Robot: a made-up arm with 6 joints. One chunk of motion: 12 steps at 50 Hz.
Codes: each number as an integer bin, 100 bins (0 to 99) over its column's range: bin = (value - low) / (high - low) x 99, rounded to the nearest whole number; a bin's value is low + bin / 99 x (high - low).
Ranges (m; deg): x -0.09..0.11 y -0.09..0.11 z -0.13..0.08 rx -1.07..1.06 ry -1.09..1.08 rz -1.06..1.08
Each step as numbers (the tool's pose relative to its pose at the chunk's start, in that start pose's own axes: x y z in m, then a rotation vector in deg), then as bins.
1 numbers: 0.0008 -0.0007 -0.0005 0.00 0.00 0.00
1 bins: 45 44 61 50 50 49
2 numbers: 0.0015 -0.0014 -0.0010 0.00 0.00 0.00
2 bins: 45 44 61 50 50 49
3 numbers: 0.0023 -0.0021 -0.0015 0.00 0.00 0.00
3 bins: 46 44 61 50 50 49
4 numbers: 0.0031 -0.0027 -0.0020 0.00 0.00 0.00
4 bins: 46 43 60 50 50 49
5 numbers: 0.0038 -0.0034 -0.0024 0.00 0.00 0.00
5 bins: 46 43 60 50 50 49
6 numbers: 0.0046 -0.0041 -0.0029 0.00 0.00 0.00
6 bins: 47 43 60 50 50 49
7 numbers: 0.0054 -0.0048 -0.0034 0.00 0.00 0.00
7 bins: 47 42 60 50 50 49
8 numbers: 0.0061 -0.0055 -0.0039 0.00 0.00 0.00
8 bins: 48 42 59 50 50 49
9 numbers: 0.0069 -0.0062 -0.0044 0.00 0.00 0.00
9 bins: 48 41 59 50 50 49
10 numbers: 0.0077 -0.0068 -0.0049 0.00 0.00 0.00
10 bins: 48 41 59 50 50 49
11 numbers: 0.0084 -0.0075 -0.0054 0.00 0.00 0.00
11 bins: 49 41 59 50 50 49
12 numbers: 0.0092 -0.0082 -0.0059 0.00 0.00 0.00
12 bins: 49 40 59 50 50 49
